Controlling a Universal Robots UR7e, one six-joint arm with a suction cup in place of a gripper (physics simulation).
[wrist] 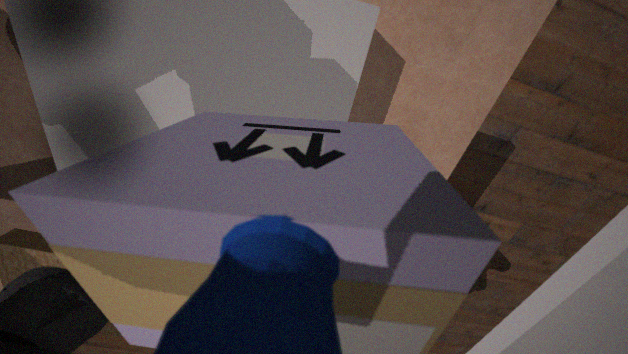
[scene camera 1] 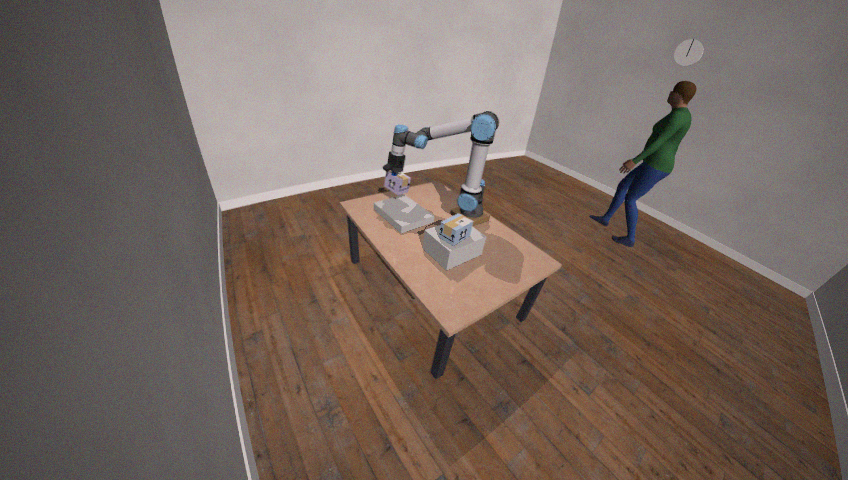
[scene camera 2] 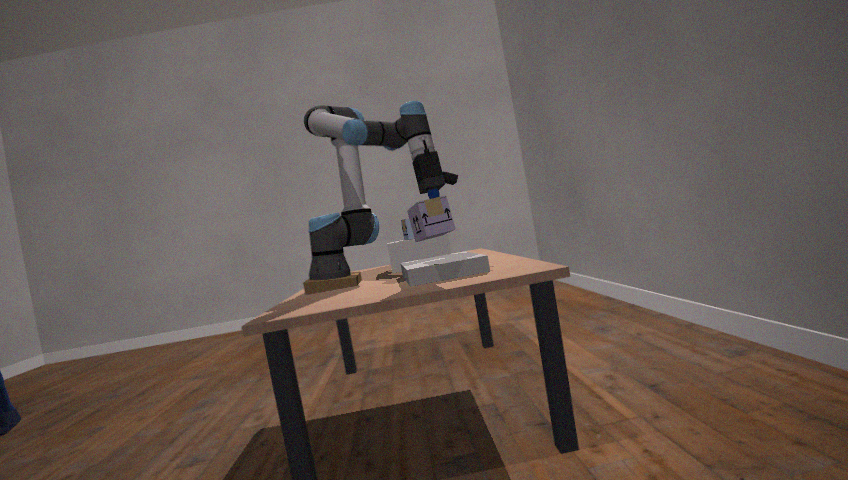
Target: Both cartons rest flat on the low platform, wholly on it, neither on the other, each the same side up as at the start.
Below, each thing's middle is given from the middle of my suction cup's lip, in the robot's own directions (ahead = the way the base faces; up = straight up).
I see my suction cup 220 mm above the low grey platform (scene camera 2: 418,272), 110 mm to the right of it and 10 mm short of it. The rest, counted from my suction cup: tall grey block (scene camera 1: 448,256) (550 mm to the left, 190 mm below, 20 mm ahead).
